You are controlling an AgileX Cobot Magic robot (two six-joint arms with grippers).
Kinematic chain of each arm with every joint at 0, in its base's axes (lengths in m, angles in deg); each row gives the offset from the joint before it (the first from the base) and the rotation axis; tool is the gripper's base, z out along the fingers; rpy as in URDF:
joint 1: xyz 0 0 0.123 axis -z
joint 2: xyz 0 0 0 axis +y
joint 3: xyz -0.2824 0 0.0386 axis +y
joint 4: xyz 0.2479 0 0.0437 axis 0.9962 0 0.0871
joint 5: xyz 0 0 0 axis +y
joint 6: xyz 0.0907 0 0.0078 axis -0.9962 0 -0.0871
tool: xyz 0 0 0 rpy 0 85 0
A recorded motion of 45 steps. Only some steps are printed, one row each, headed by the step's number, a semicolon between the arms.
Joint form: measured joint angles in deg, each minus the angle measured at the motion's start. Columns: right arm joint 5, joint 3, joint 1, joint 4, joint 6, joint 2; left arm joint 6, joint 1, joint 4, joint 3, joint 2, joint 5.
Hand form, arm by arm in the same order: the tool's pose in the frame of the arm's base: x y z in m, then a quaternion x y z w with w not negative. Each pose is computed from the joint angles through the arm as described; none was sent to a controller.
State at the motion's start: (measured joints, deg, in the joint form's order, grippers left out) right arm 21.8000 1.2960 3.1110 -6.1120 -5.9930 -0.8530; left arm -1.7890 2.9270 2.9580 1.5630 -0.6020 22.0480
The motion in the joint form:
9: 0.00 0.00 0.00 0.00 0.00 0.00; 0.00 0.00 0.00 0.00 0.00 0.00
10: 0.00 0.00 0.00 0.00 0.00 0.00; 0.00 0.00 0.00 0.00 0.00 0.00
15: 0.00 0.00 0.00 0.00 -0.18 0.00; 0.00 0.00 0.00 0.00 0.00 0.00
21: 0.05 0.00 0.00 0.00 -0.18 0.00; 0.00 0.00 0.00 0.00 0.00 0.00
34: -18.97 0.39 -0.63 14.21 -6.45 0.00; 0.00 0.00 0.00 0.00 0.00 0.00
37: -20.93 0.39 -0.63 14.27 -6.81 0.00; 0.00 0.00 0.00 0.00 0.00 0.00
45: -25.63 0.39 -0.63 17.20 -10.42 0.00; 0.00 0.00 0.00 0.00 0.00 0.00
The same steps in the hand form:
9: 0.0519 -0.0064 0.1723 0.03578 0.80367 -0.03039 0.59323; 0.0524 -0.0009 0.1699 0.04693 0.80755 0.01606 0.58771
10: 0.0519 -0.0064 0.1723 0.03578 0.80367 -0.03039 0.59323; 0.0524 -0.0009 0.1699 0.04693 0.80755 0.01606 0.58771
15: 0.0519 -0.0064 0.1723 0.03705 0.80361 -0.02946 0.59327; 0.0524 -0.0009 0.1699 0.04693 0.80755 0.01606 0.58771
21: 0.0519 -0.0064 0.1722 0.03709 0.80387 -0.02948 0.59292; 0.0524 -0.0009 0.1699 0.04693 0.80755 0.01606 0.58771
34: 0.0566 -0.0018 0.1995 0.13693 0.68508 0.11463 0.70624; 0.0524 -0.0009 0.1699 0.04693 0.80755 0.01606 0.58771
37: 0.0564 -0.0022 0.2026 0.13868 0.67226 0.11749 0.71765; 0.0524 -0.0009 0.1699 0.04693 0.80755 0.01606 0.58771
45: 0.0556 -0.0036 0.2099 0.17438 0.63297 0.15910 0.73731; 0.0524 -0.0009 0.1699 0.04693 0.80755 0.01606 0.58771

